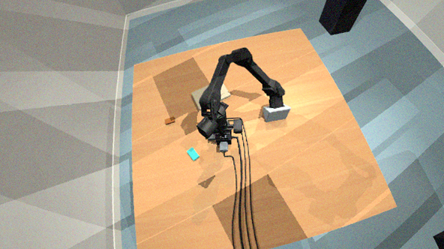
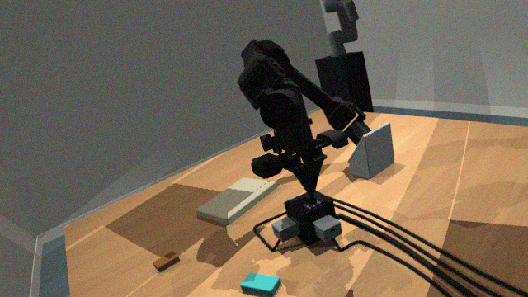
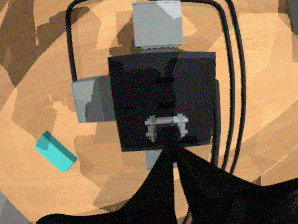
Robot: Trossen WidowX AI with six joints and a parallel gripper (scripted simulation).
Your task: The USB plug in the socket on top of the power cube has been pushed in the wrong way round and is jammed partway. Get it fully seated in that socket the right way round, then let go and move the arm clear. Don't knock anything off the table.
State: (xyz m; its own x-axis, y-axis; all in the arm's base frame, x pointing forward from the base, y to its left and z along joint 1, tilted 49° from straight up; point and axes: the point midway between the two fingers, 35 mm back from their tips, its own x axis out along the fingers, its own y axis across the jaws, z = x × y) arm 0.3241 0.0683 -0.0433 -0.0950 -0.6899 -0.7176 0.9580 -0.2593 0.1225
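My gripper tip is now 40 mm above the USB socket. The rest, counted from my gripper tip: cream slab 310 mm to the right, 100 mm below; brown block 270 mm ahead, 220 mm to the right, 100 mm below; teal block 180 mm ahead, 100 mm below, 20 mm to the left.
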